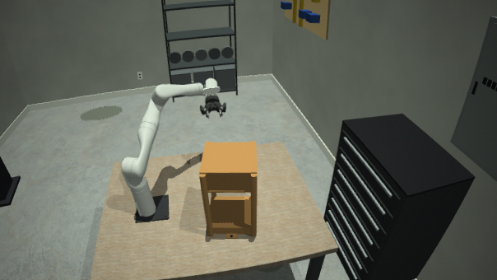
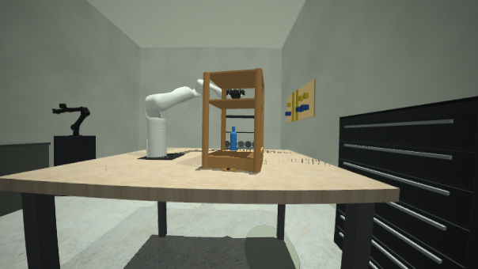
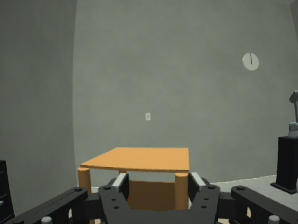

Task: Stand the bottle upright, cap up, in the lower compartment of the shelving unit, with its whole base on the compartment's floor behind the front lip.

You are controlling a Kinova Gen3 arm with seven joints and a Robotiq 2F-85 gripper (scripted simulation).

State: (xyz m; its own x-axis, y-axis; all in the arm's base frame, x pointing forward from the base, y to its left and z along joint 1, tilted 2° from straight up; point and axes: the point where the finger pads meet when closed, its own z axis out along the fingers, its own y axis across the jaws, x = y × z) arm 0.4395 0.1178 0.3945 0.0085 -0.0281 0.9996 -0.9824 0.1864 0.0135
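The blue bottle is 1 cm to the left of my hand and 30 cm below it. Also, from my hand: wooden shelving unit (2 cm behind, 30 cm to the right, 23 cm below).
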